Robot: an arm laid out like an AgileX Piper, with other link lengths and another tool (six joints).
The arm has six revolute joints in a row. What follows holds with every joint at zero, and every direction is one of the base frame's.
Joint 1 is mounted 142.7 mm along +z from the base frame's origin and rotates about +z.
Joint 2 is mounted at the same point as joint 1 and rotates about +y.
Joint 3 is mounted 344.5 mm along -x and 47.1 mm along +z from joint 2 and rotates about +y.
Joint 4 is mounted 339.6 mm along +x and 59.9 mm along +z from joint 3 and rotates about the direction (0.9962, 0, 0.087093).
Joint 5 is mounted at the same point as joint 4 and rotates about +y.
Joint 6 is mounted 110.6 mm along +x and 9.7 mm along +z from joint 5 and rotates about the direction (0.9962, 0, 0.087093).
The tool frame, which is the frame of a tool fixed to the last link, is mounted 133.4 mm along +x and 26 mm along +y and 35.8 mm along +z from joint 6; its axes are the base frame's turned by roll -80.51, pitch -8.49 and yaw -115.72 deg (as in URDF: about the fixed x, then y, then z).
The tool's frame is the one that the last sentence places.
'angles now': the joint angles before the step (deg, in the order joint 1, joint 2, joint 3, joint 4, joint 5, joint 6). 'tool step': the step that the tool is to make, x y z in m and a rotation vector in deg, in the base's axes. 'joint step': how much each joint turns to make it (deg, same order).
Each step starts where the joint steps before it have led.
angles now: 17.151, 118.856, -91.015, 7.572, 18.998, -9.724
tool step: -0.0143, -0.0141, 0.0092, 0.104, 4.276, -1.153
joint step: -0.975, -2.381, 0.015, 0.007, 6.419, 1.394
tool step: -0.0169, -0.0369, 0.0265, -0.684, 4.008, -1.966
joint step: -2.883, -4.193, -0.169, -0.164, 8.468, 0.249
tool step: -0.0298, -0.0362, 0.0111, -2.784, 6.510, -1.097
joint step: -2.462, -3.558, -0.119, -1.927, 10.668, 0.340
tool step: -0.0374, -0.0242, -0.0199, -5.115, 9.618, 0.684
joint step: -0.782, -0.704, -0.087, -3.518, 11.199, -0.023
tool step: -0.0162, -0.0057, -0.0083, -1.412, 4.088, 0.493
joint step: -0.122, 0.002, 0.001, -0.579, 4.280, -0.401
